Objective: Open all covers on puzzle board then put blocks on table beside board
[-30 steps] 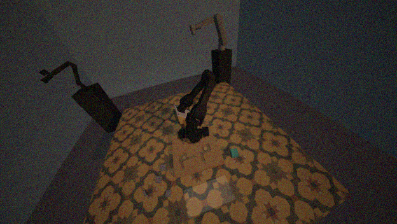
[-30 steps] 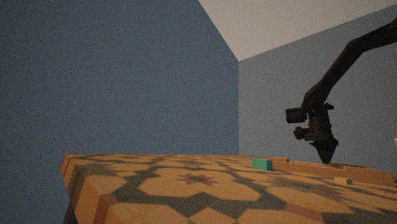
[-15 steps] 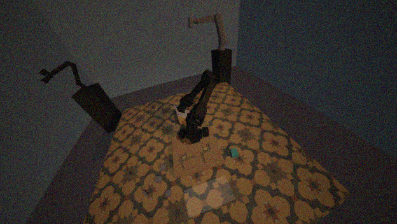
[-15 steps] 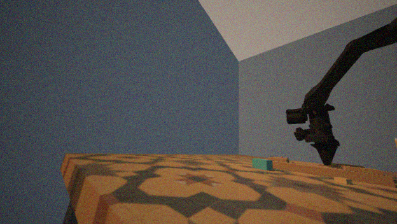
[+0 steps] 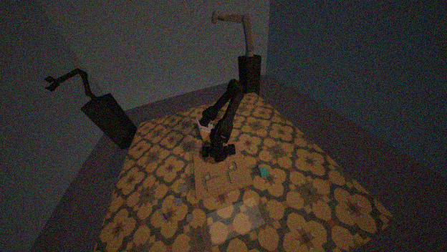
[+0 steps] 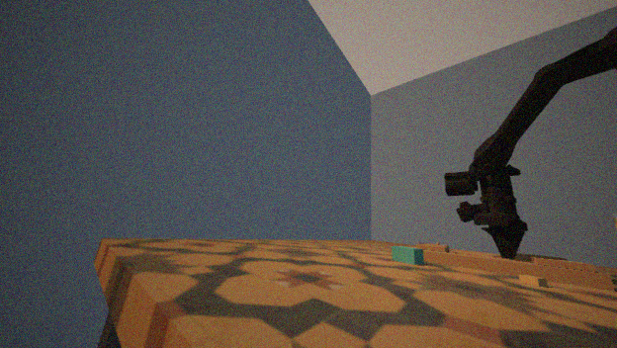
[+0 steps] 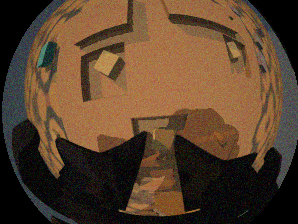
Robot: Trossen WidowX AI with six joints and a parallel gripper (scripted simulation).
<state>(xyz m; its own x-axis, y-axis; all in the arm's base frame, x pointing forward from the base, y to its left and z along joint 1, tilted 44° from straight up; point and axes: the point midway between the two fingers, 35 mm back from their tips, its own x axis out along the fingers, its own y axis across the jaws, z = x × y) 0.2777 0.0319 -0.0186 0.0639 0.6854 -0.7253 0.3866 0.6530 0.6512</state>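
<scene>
Right now the tan puzzle board is 4 cm ahead of my gripper tip and 1 cm to the right of it. The rest, counted from my gripper tip: teal block: 19 cm ahead, 17 cm to the left.
</scene>
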